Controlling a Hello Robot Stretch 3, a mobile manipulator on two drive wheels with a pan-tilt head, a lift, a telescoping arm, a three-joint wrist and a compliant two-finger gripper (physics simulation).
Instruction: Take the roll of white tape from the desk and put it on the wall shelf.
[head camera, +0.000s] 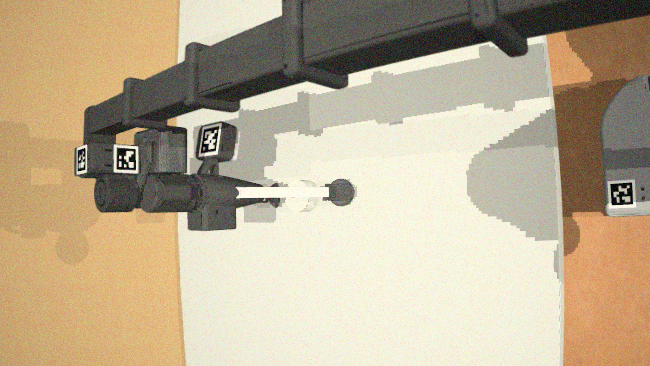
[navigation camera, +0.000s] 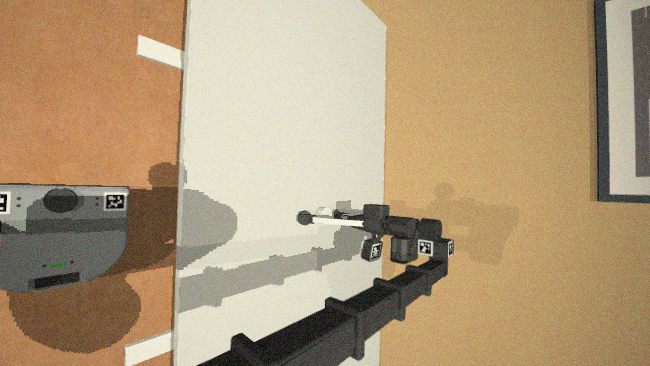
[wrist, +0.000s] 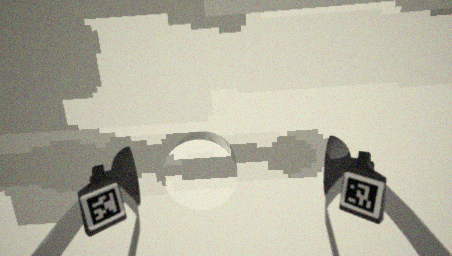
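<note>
The roll of white tape lies on the white desk, its round top facing up. A dark shadow band crosses that top in the wrist view. My gripper is open, its fingers spread above and to both sides of the roll, with a gap on each side. In the wrist view the roll is nearer the left fingertip. In the head view one white finger partly covers the roll. The gripper's height above it is hard to tell. The wall shelf does not show in these views.
My dark telescoping arm reaches across above the desk. The tan wall stands along the desk's far edge, with a framed picture on it. My grey base is on the orange floor at the near side.
</note>
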